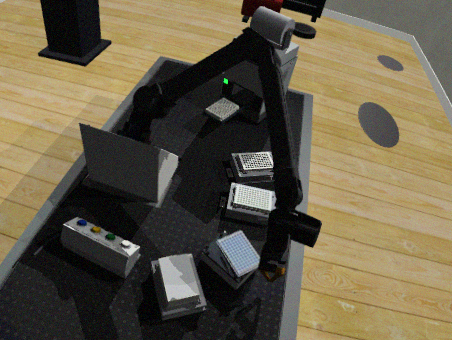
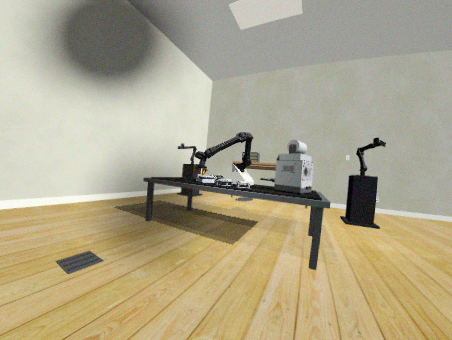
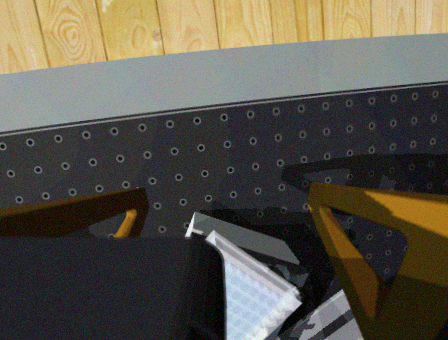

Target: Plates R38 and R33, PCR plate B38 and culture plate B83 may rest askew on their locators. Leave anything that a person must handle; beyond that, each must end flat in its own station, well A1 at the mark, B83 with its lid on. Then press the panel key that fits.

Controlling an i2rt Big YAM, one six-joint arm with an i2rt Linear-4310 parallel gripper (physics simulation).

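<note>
My gripper (image 1: 274,272) (image 3: 227,195) is open and empty above the table's edge strip, beside the blue-tinted plate. That plate (image 1: 238,252) (image 3: 252,300) sits askew and tilted on its dark station (image 1: 220,268). A plain pale block-like plate (image 1: 176,280) sits on another station (image 1: 186,314). A white many-welled plate (image 1: 253,197) sits on a station (image 1: 245,215); a plate with dark wells (image 1: 256,161) sits on the station behind, partly hidden by the arm. The key panel (image 1: 97,250) has blue (image 1: 82,222), yellow (image 1: 96,229), green (image 1: 110,236) and white (image 1: 126,244) keys. Plate labels and A1 marks are unreadable.
Another welled plate (image 1: 222,109) lies near a dark unit with a green light (image 1: 226,81). A grey upright screen (image 1: 120,162) stands left of the stations. A pale machine (image 2: 294,172) stands at the table's end. The grey table rim (image 3: 200,80) runs beside the gripper.
</note>
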